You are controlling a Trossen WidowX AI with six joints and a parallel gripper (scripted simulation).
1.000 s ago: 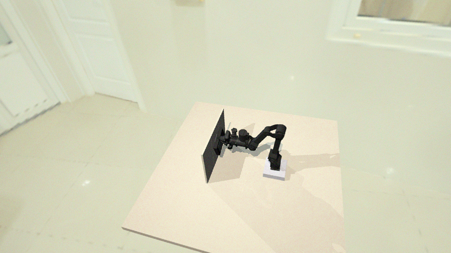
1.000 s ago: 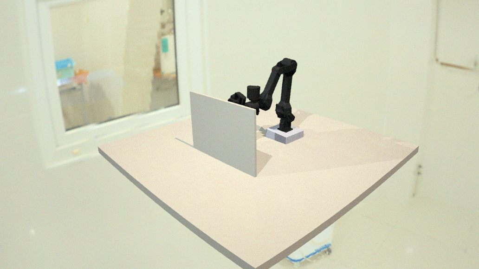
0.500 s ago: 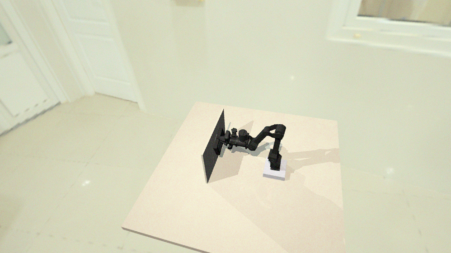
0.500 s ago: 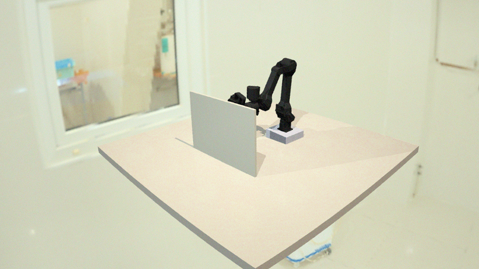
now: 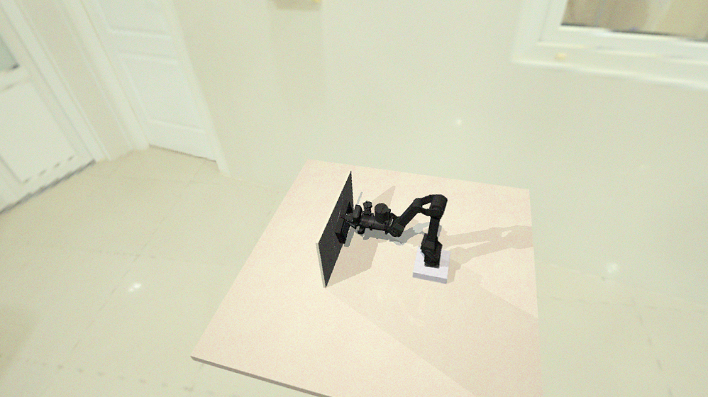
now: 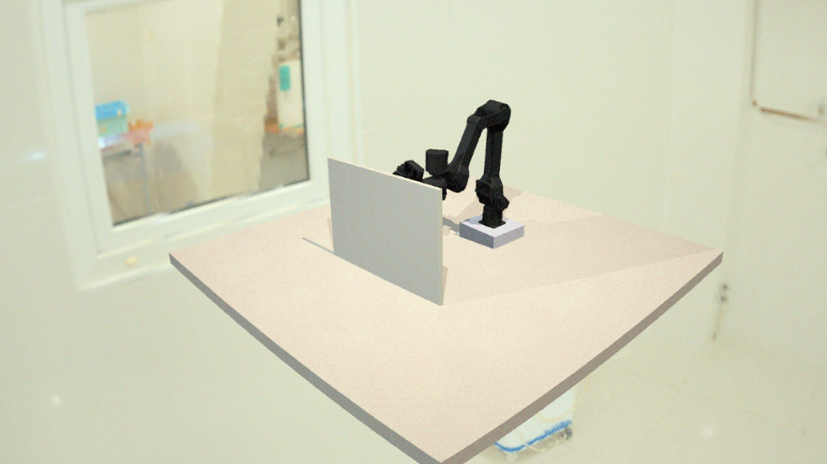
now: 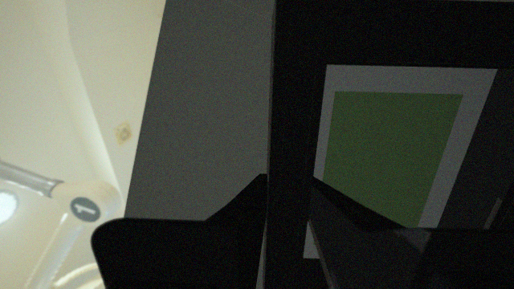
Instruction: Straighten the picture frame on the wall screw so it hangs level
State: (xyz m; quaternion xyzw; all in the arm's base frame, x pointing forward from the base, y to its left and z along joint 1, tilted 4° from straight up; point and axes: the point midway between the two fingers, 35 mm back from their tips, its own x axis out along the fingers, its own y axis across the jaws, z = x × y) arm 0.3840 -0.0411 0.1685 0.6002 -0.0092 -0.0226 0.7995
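My gripper tip is now 20 mm to the left of the picture frame and 50 mm above it. The rest, counted from my gripper tip: wall panel: 10 mm ahead, 60 mm below.
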